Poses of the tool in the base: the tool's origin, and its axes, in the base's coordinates. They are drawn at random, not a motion.
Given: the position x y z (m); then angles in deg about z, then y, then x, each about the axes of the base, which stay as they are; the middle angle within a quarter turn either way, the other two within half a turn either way.
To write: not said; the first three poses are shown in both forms.
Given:
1: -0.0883, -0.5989, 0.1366, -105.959, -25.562, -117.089
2: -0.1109, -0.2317, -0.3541, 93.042, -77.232, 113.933
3: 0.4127, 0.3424, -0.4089, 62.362, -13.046, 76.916
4: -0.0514, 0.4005, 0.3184, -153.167, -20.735, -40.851
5: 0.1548, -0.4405, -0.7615, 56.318, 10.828, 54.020
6: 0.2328, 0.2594, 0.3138, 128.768, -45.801, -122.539
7: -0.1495, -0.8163, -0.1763, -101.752, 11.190, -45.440
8: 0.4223, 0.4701, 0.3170, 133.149, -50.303, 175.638
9: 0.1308, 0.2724, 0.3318, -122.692, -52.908, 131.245
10: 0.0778, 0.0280, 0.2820, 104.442, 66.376, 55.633
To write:
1:
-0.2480, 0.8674, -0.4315, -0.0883
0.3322, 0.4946, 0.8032, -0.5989
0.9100, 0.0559, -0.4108, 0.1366
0, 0, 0, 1

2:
-0.0117, -0.2207, -0.9753, -0.1109
-0.3578, 0.9117, -0.2020, -0.2317
0.9337, 0.3466, -0.0897, -0.3541
0, 0, 0, 1

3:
0.4519, -0.8630, -0.2257, 0.4127
0.0986, 0.2998, -0.9489, 0.3424
0.8866, 0.4066, 0.2205, -0.4089
0, 0, 0, 1

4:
-0.8345, 0.4222, -0.3540, -0.0514
-0.5481, -0.5704, 0.6117, 0.4005
0.0563, 0.7046, 0.7074, 0.3184
0, 0, 0, 1

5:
0.5447, -0.8173, 0.1879, 0.1548
0.5732, 0.1993, -0.7948, -0.4405
0.6122, 0.5406, 0.5770, -0.7615
0, 0, 0, 1

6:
-0.4365, -0.5436, -0.7169, 0.2328
-0.7978, -0.1344, 0.5877, 0.2594
-0.4158, 0.8285, -0.3750, 0.3138
0, 0, 0, 1

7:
-0.1998, 0.9604, 0.1941, -0.1495
-0.6588, -0.2783, 0.6990, -0.8163
0.7253, 0.0118, 0.6883, -0.1763
0, 0, 0, 1

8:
-0.4368, -0.4660, -0.7694, 0.4223
-0.6874, 0.7246, -0.0486, 0.4701
0.5802, 0.5077, -0.6369, 0.3170
0, 0, 0, 1

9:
-0.3257, 0.5076, -0.7977, 0.1308
0.8788, -0.1487, -0.4535, 0.2724
-0.3487, -0.8487, -0.3976, 0.3318
0, 0, 0, 1

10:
-0.0999, -0.3881, 0.9162, 0.0778
0.3580, -0.8731, -0.3308, 0.0280
0.9283, 0.2950, 0.2262, 0.2820
0, 0, 0, 1

